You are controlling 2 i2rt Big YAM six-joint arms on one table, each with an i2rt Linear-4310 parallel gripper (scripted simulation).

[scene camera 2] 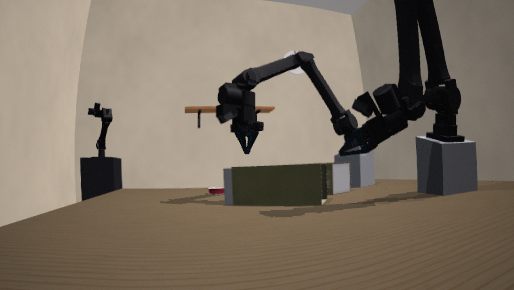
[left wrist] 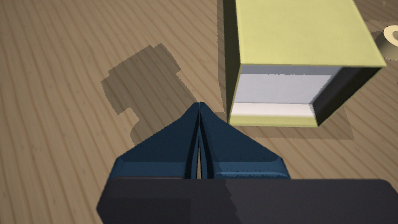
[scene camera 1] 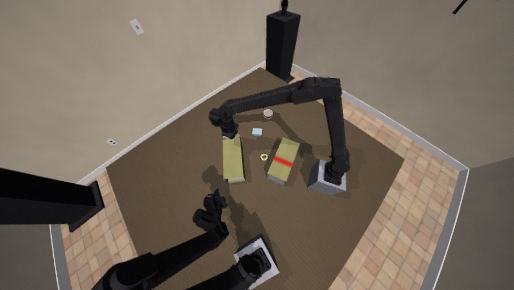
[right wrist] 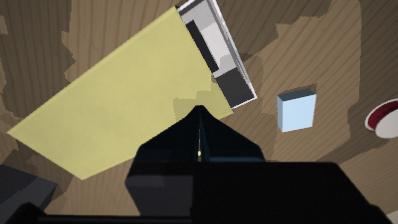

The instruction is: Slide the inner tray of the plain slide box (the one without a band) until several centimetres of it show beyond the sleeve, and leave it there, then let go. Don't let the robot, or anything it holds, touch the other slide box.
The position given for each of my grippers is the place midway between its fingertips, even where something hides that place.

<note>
In view: my left gripper (scene camera 2: 339,153), my right gripper (right wrist: 199,111) and a slide box (scene camera 2: 299,184).
The slide box is seen too in the left wrist view (left wrist: 297,70), in scene camera 1 (scene camera 1: 233,162) and in the right wrist view (right wrist: 153,80). My left gripper is seen too in the left wrist view (left wrist: 199,111).
</note>
